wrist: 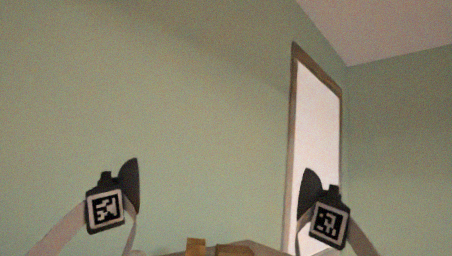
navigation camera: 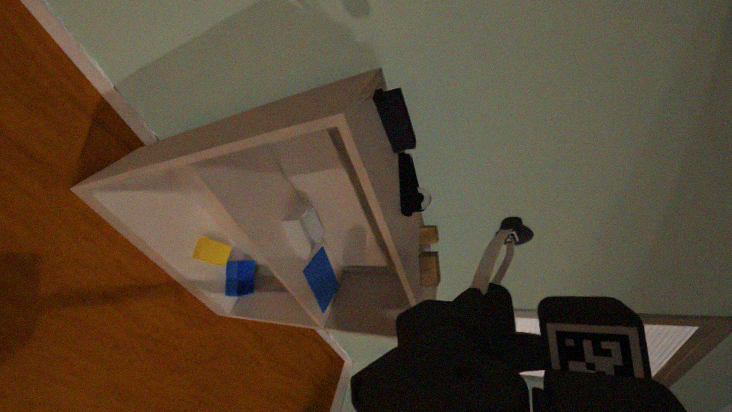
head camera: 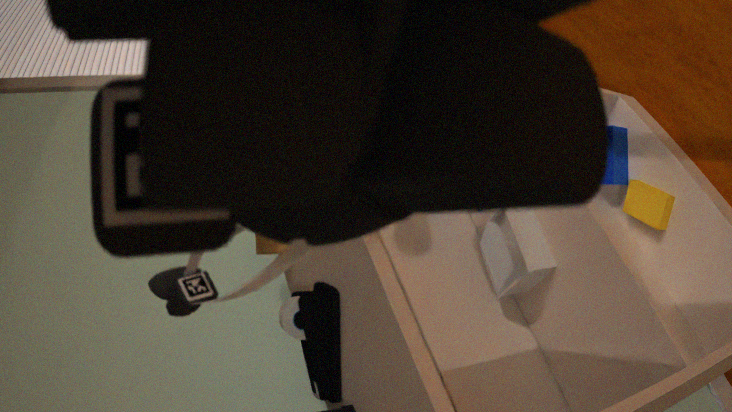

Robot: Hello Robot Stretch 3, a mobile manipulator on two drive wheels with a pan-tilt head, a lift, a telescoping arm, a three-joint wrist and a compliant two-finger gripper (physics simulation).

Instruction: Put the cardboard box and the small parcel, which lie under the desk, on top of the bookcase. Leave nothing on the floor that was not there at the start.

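Frame: origin at the robot's base, x left, y back, z up, level; centimetres.
Where they show: gripper, fingertip midpoint: (wrist: 220, 182) (navigation camera: 525, 282).
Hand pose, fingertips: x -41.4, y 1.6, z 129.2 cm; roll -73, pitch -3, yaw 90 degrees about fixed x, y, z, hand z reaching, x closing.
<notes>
After its pixels a point has its place.
The cardboard box (navigation camera: 429, 268) @[x -81.2, y 6.1, z 109.1 cm] (wrist: 234, 250) @[x -83.0, y 6.4, z 111.1 cm] and the smaller parcel (head camera: 268, 245) @[x -84.0, y -4.8, z 110.3 cm] (navigation camera: 428, 234) @[x -84.1, y -3.7, z 109.0 cm] (wrist: 195, 246) @[x -84.1, y -3.5, z 110.6 cm] sit side by side on top of the bookcase (head camera: 368, 322) @[x -57.7, y -12.3, z 106.1 cm] (navigation camera: 379, 158) @[x -52.8, y -20.9, z 106.1 cm]. The box does not show in the head view, where the dark arm and wrist cover that part. My gripper (wrist: 220, 182) @[x -41.4, y 1.6, z 129.2 cm] is open, with its fingers wide apart and wall between them. It is off to the side of both things, above the bookcase top, touching neither. In the head and navigation views one fingertip shows. The space under the desk is not in view.
Black objects (head camera: 327, 348) (navigation camera: 394, 120), one with a white round part, stand farther along the bookcase top. The shelves hold a white object (head camera: 517, 255) @[x -79.0, y -8.7, z 65.7 cm] (navigation camera: 304, 230) @[x -80.3, y -7.1, z 65.4 cm], a blue panel (navigation camera: 321, 279) @[x -90.0, y 12.2, z 65.3 cm], a blue block (head camera: 617, 156) @[x -90.4, y 13.5, z 15.6 cm] (navigation camera: 240, 277) @[x -98.7, y 14.7, z 10.2 cm] and a yellow block (head camera: 649, 204) @[x -80.2, y 0.2, z 14.6 cm] (navigation camera: 212, 251) @[x -80.4, y -0.1, z 14.5 cm]. A window (wrist: 317, 120) @[x -167.7, y 60.8, z 171.1 cm] is beside it.
</notes>
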